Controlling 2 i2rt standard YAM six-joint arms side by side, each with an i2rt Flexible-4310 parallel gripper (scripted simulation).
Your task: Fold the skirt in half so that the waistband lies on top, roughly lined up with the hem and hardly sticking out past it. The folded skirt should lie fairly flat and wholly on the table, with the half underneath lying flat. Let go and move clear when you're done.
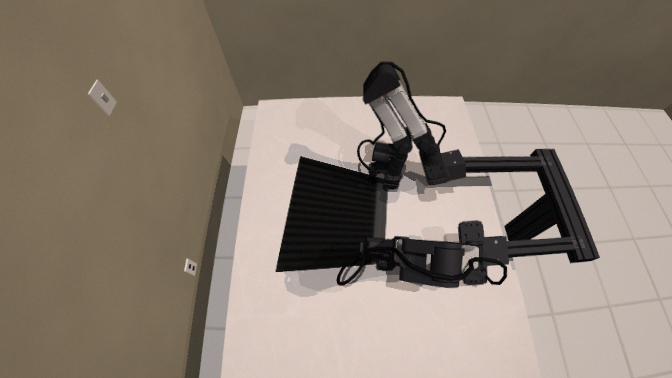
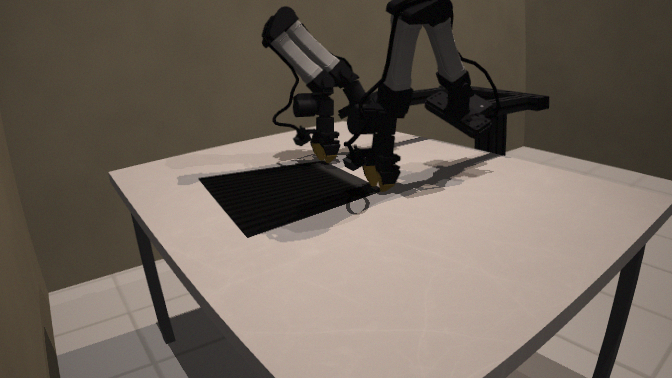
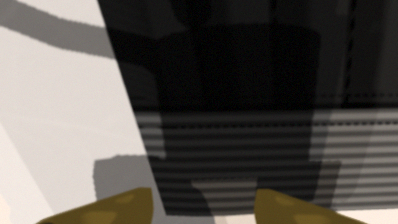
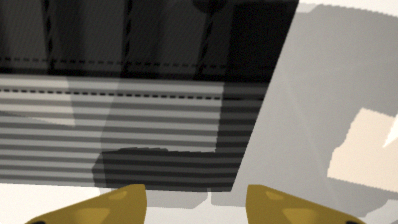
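Scene:
Looking at a black pleated skirt, I find that (image 3: 225, 104) and (image 1: 371, 257) are the same spot on it.

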